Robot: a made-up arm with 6 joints. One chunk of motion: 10 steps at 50 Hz.
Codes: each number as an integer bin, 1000 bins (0 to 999) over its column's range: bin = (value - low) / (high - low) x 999, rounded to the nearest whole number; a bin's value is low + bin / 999 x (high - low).
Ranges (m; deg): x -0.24..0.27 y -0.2..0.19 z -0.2..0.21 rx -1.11..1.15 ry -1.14..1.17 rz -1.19..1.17
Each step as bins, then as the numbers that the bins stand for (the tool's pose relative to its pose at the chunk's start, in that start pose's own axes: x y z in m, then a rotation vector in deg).
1 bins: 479 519 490 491 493 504
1 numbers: 0.0045 0.0026 0.0011 0.00 0.00 0.00
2 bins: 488 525 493 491 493 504
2 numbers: 0.0091 0.0050 0.0023 0.00 0.00 0.00
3 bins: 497 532 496 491 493 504
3 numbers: 0.0137 0.0077 0.0036 0.00 0.00 0.00
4 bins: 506 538 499 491 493 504
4 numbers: 0.0183 0.0100 0.0048 0.00 0.00 0.00
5 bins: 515 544 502 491 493 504
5 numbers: 0.0229 0.0124 0.0060 0.00 0.00 0.00
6 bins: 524 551 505 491 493 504
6 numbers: 0.0275 0.0151 0.0073 0.00 0.00 0.00
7 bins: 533 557 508 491 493 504
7 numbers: 0.0321 0.0174 0.0085 0.00 0.00 0.00
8 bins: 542 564 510 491 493 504
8 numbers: 0.0367 0.0202 0.0093 0.00 0.00 0.00
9 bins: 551 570 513 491 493 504
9 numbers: 0.0413 0.0225 0.0105 0.00 0.00 0.00
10 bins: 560 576 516 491 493 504
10 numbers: 0.0459 0.0249 0.0118 0.00 0.00 0.00
